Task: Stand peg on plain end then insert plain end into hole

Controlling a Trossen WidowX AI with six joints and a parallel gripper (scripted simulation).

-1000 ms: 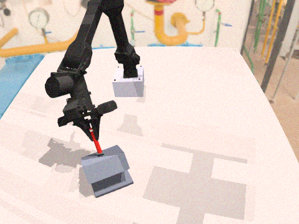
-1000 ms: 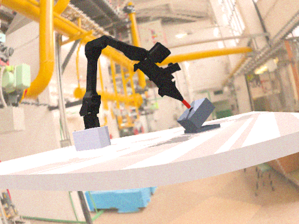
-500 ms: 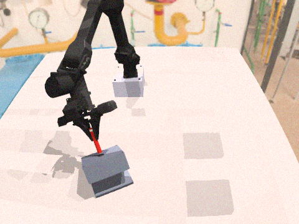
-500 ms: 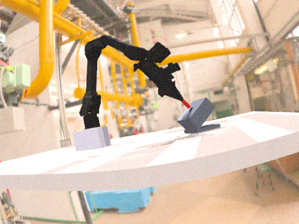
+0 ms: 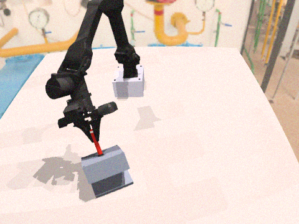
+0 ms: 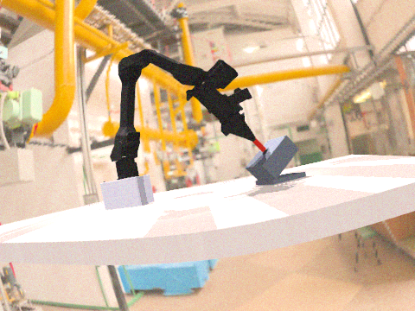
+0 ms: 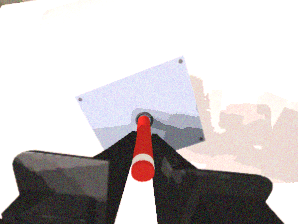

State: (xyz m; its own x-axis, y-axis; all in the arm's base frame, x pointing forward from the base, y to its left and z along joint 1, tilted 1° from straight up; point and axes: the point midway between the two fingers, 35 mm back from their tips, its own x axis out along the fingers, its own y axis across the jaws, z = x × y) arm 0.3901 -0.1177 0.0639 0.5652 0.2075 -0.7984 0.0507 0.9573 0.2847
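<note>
The grey sloped panel lies 4 cm ahead of my gripper tip, 2 cm to the left of it and 6 cm below it. Also, from my gripper tip: foot plate 5 cm ahead, 2 cm to the left, 12 cm below; red peg 1 cm behind, 1 cm above.
</note>
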